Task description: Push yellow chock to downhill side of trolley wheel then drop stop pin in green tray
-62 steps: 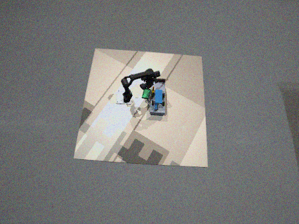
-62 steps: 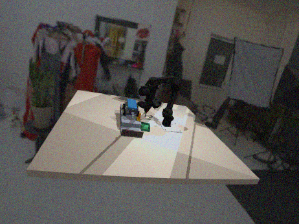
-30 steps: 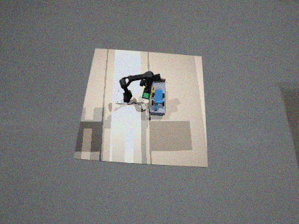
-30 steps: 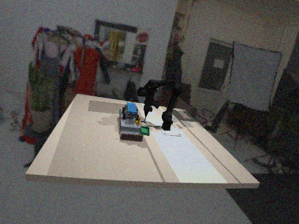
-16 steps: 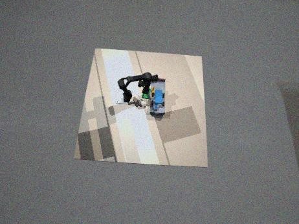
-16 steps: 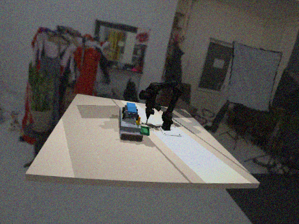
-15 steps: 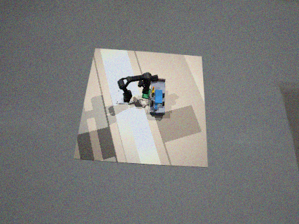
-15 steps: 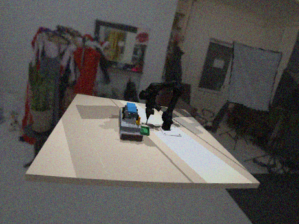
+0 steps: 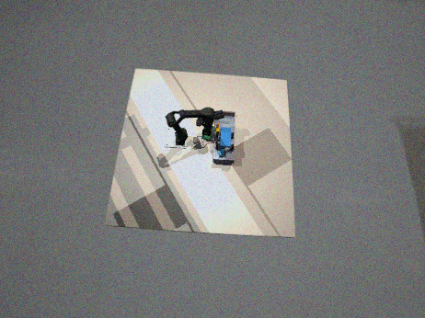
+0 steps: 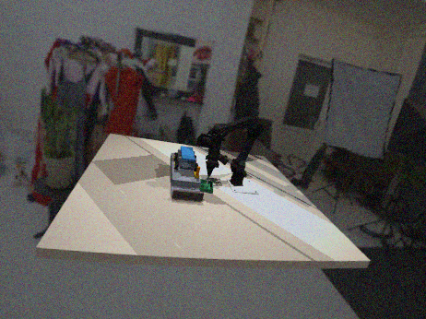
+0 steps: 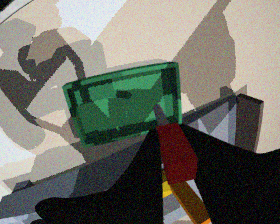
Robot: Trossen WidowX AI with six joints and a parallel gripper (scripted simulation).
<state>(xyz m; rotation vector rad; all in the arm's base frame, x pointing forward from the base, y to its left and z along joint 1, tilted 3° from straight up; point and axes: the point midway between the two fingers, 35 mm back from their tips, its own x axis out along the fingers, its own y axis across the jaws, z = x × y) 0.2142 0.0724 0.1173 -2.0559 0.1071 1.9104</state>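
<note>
My gripper tip is 90 mm above the green tray, 20 mm to the left of it and 10 mm past it. Round my gripper tip: yellow chock: 60 mm ahead, 30 mm to the right; red-headed stop pin: right at my gripper tip; grey ramp: 130 mm to the right, 100 mm ahead, 30 mm below.
</note>
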